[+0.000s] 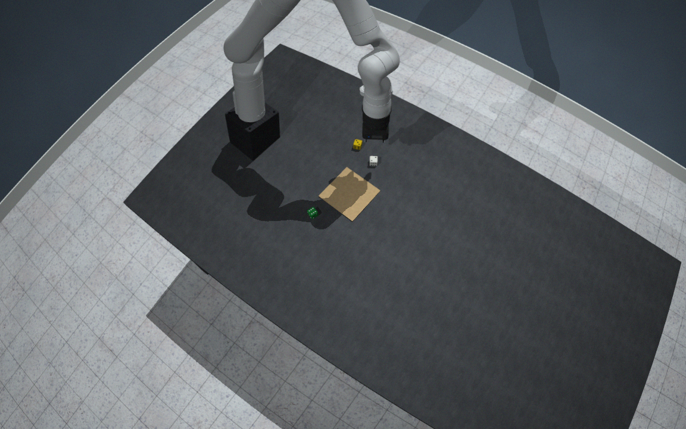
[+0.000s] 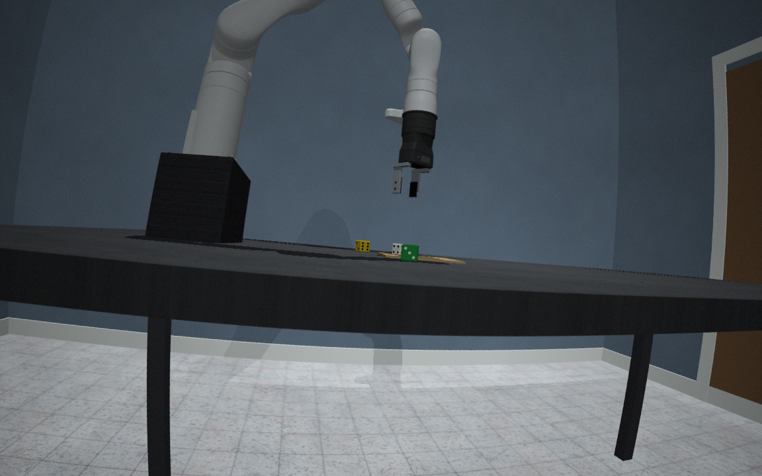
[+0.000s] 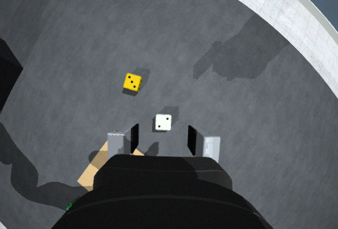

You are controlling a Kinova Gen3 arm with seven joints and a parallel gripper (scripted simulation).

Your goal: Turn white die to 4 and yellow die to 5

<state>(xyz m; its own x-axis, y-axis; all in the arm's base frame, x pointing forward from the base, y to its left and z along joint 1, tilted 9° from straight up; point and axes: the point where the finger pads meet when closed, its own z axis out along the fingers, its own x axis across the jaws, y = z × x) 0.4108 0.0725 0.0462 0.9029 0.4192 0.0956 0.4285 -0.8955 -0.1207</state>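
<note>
The white die is 140 mm below my hand. From my hand the other things lie so: green die: 80 mm behind, 260 mm to the right, 140 mm below; yellow die: 80 mm behind, 40 mm to the left, 140 mm below; tan mat: 20 mm behind, 140 mm to the right, 150 mm below.
</note>
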